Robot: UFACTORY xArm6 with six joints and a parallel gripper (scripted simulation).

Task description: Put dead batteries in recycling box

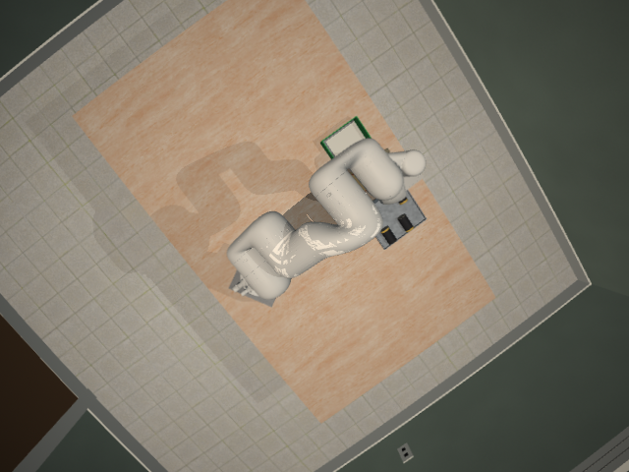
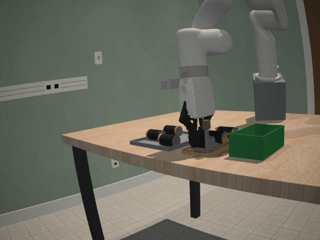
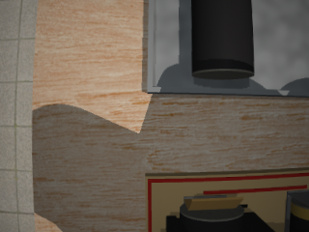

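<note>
Now: the grey tray 180 mm to the right of my hand, 50 mm behind it and 40 mm below it. Also, from my hand: green recycling box 150 mm to the left, 70 mm behind, 30 mm below.
</note>
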